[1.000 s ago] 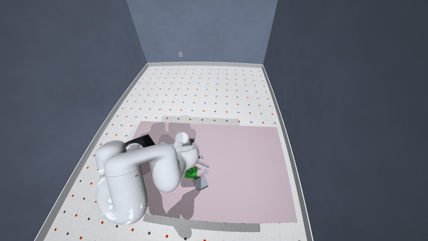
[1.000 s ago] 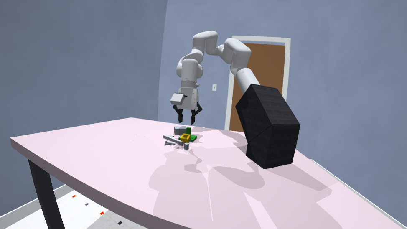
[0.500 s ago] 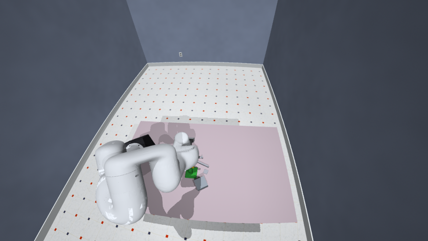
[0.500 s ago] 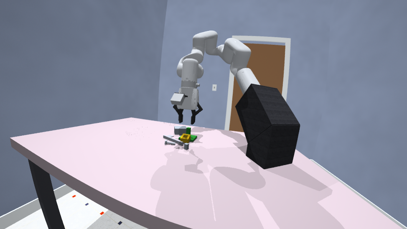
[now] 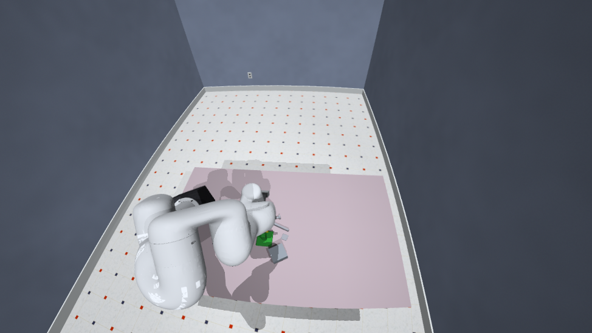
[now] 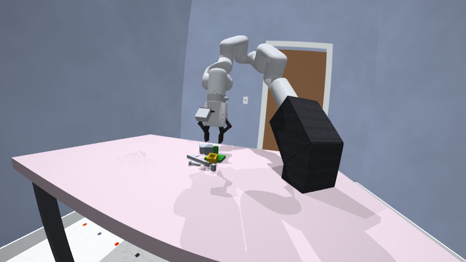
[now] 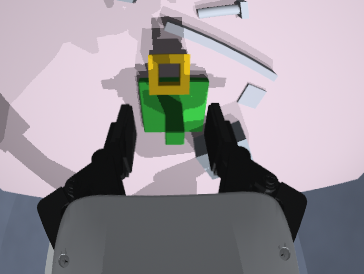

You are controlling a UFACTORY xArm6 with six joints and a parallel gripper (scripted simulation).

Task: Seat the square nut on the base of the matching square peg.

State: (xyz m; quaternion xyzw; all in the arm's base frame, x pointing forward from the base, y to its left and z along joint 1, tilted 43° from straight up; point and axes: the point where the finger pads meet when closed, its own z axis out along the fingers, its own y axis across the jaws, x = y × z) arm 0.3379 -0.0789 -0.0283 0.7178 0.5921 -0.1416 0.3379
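Now: the long bar 6 cm ahead of my hand, 1 cm to the left of it and 10 cm below it. Also, from my hand: small plate (9 cm ahead, 6 cm to the right, 11 cm below); bolt (7 cm ahead, 5 cm to the left, 10 cm below); grey block (5 cm ahead, 14 cm to the right, 9 cm below).
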